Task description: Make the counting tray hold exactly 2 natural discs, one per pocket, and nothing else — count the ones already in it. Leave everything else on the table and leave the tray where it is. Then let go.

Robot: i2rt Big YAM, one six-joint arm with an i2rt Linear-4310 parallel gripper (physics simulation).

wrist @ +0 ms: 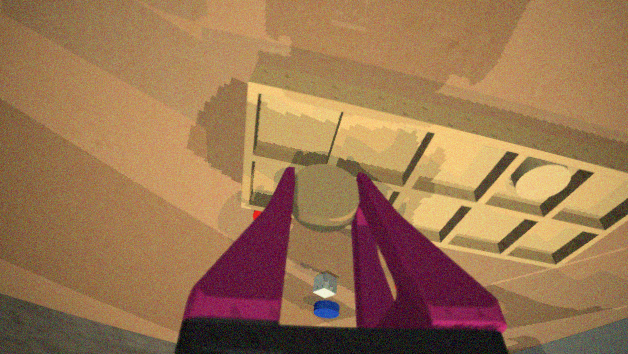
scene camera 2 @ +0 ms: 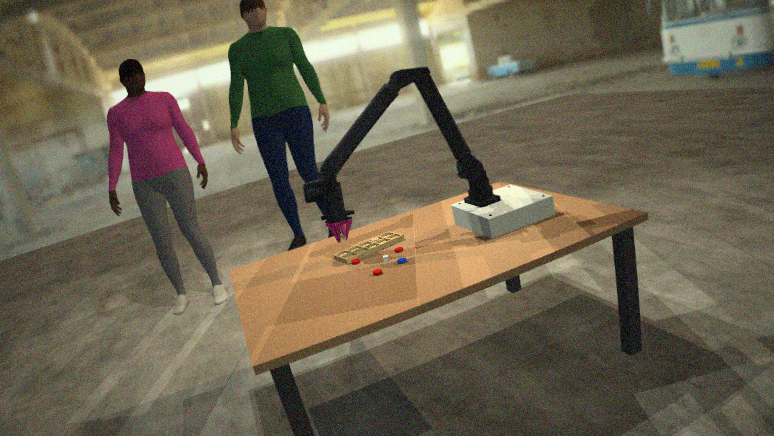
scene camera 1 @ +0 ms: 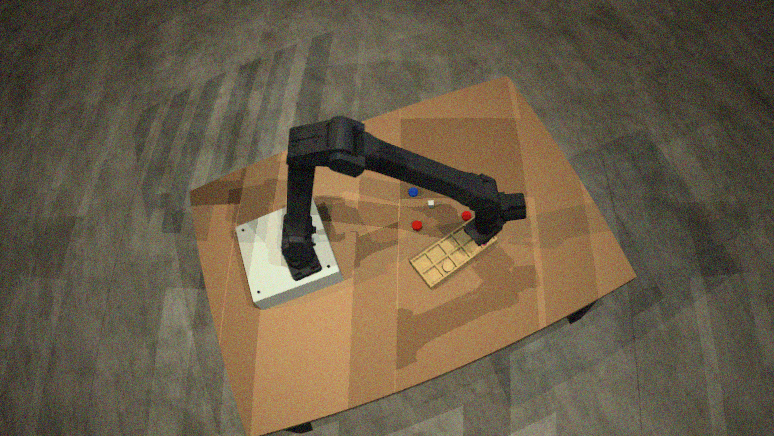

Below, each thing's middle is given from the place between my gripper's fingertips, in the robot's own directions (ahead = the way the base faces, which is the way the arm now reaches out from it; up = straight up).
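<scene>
The counting tray (scene camera 1: 457, 247) is 50 mm below my hand, and it's also 20 mm to the left of it and 80 mm behind it.
</scene>
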